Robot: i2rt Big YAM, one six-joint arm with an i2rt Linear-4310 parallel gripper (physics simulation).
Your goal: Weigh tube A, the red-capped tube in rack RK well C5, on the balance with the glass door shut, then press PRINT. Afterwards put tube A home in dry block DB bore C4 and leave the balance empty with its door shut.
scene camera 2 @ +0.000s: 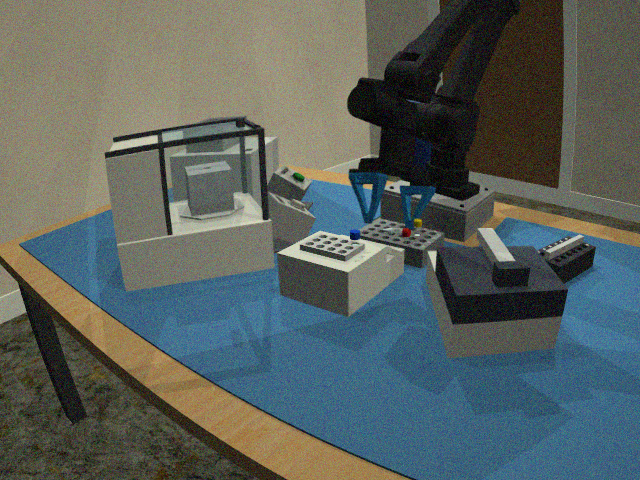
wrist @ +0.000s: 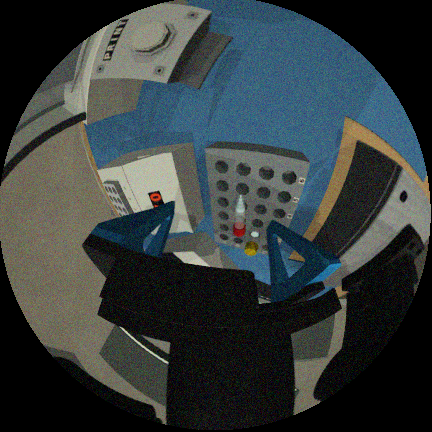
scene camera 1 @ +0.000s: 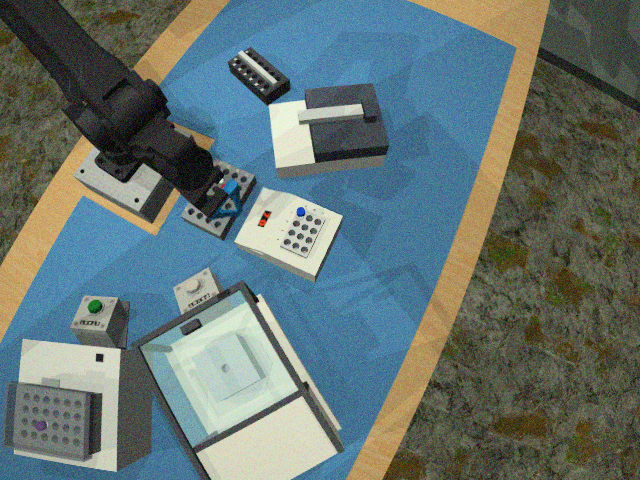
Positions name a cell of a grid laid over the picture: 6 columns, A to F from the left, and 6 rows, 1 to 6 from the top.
Scene:
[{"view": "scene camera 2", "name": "my gripper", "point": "D3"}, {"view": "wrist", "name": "my gripper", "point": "D4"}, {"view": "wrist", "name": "glass-box balance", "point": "B2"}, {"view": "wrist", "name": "PRINT button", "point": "C1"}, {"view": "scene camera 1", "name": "my gripper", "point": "C3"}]

